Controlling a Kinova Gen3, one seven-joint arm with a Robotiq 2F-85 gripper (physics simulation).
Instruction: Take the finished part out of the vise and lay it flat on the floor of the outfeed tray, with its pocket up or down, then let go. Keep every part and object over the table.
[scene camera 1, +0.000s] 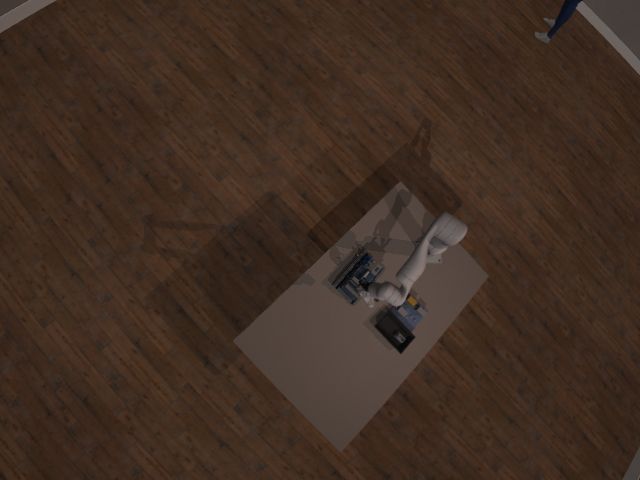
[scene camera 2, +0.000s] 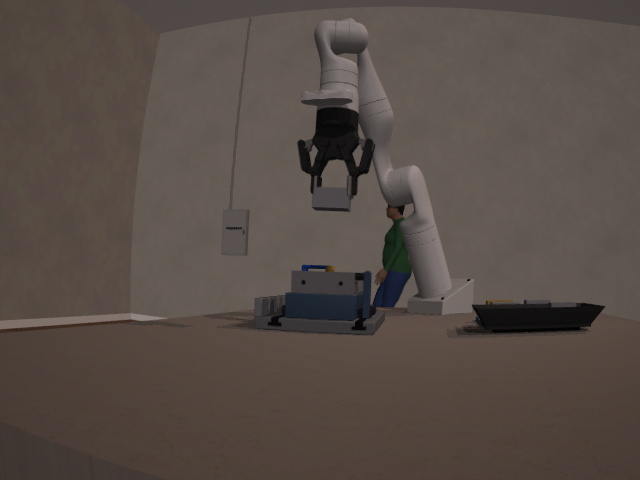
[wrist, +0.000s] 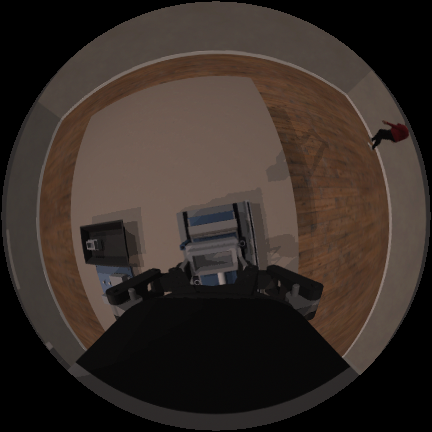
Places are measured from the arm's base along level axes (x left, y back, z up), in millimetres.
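Pixels of known places: gripper, fingertip midpoint: (scene camera 1: 364, 288) (scene camera 2: 333, 198) (wrist: 213, 265); arm's base at its link origin: (scene camera 2: 435, 290).
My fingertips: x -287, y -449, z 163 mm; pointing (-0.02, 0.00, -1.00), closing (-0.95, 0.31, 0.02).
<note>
Ahead of a thing's pixels: the offset from my fingertips to its middle. "spot": to the spot under its first point.
The finished part, a light grey block {dy -10, dx -3, dz -3 mm} (scene camera 2: 331, 199) (wrist: 215, 261) with a rectangular pocket in its upper face, is held level between the fingertips. My gripper (scene camera 2: 333, 187) (wrist: 213, 265) is shut on it, high above the vise, with clear air between part and vise in scene camera 2. The vise {dy +62, dx +0, dz -171 mm} (scene camera 2: 323, 305) (wrist: 212, 229) has grey jaws and a blue body and stands on a grey base. The outfeed tray (scene camera 1: 387, 326) (scene camera 2: 537, 316) (wrist: 112, 252) is black with sloping walls. It stands to the right of the vise in scene camera 2 and to the left in the wrist view.
A small grey piece {dy -110, dx +408, dz -192 mm} (scene camera 1: 399, 337) (wrist: 93, 244) lies in the tray. A blue fixture {dy +31, dx +341, dz -195 mm} (scene camera 1: 409, 313) (wrist: 111, 278) with grey blocks and a yellow block {dy +119, dx +360, dz -195 mm} (scene camera 1: 411, 300) stands beside the tray. A blue and yellow handle {spot: dy +143, dx -21, dz -117 mm} (scene camera 2: 318, 268) shows at the vise's top.
</note>
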